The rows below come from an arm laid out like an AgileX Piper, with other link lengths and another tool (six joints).
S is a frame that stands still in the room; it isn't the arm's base.
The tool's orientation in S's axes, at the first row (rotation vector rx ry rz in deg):
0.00 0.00 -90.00
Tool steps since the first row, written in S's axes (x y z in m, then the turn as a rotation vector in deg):
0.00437 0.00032 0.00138 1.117 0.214 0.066
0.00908 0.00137 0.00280 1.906 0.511 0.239
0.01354 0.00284 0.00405 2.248 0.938 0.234
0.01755 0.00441 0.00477 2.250 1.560 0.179
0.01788 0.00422 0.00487 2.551 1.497 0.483
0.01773 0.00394 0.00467 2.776 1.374 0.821
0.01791 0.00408 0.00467 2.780 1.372 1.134
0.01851 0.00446 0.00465 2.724 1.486 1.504
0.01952 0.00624 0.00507 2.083 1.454 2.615
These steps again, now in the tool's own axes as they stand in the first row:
-0.00032 0.00437 0.00138 -0.214 1.117 0.066
-0.00137 0.00908 0.00280 -0.511 1.906 0.239
-0.00284 0.01354 0.00405 -0.938 2.248 0.234
-0.00441 0.01755 0.00477 -1.560 2.250 0.179
-0.00422 0.01788 0.00487 -1.497 2.551 0.483
-0.00394 0.01773 0.00467 -1.374 2.776 0.821
-0.00408 0.01791 0.00467 -1.372 2.780 1.134
-0.00446 0.01851 0.00465 -1.486 2.724 1.504
-0.00624 0.01952 0.00507 -1.454 2.083 2.615

